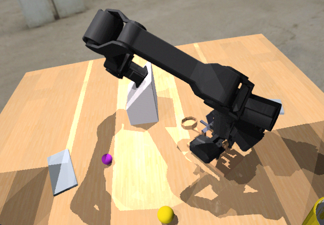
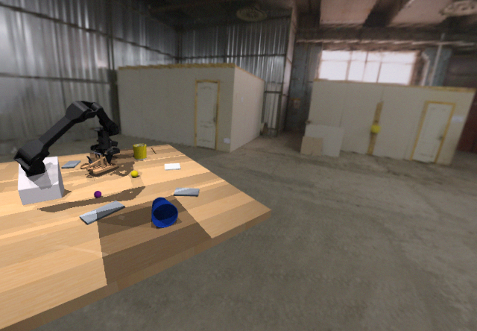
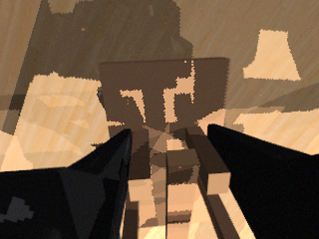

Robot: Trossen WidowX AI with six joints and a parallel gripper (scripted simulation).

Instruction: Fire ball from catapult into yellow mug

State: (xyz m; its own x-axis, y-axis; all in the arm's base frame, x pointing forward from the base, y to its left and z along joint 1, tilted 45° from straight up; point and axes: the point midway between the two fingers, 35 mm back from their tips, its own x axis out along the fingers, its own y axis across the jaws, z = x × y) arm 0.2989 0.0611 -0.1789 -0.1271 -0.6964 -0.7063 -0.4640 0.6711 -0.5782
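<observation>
My gripper tip is now 9 cm past the purple ball, 32 cm to the left of it and 4 cm above it. From my gripper tip the other things lie so: yellow ball: 11 cm ahead, 18 cm to the right, 3 cm below; wooden catapult: 7 cm behind, 3 cm to the right, 2 cm above; yellow mug: 24 cm ahead, 14 cm to the left, 2 cm below.
</observation>
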